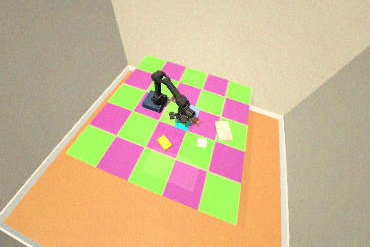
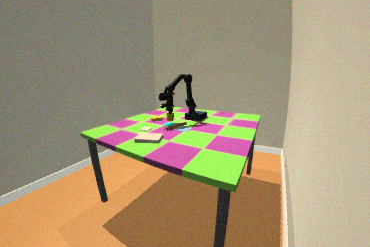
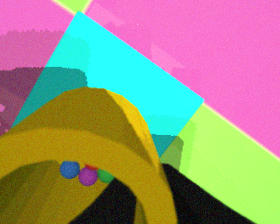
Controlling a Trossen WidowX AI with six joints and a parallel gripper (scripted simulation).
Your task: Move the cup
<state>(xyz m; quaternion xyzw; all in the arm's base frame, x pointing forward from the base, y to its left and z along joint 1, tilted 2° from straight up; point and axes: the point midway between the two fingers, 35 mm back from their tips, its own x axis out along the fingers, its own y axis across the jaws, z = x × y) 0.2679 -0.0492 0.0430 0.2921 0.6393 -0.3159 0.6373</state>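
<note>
My gripper tip is now 2 cm short of the cyan pad, 2 cm to the right of it and 8 cm above it. From my gripper tip the other things lie so: yellow block 2 cm behind, 22 cm to the right, 6 cm below; then brown wooden piece 3 cm ahead, 10 cm to the left, 7 cm below; then mustard-yellow cup 2 cm ahead, 2 cm to the left.
</note>
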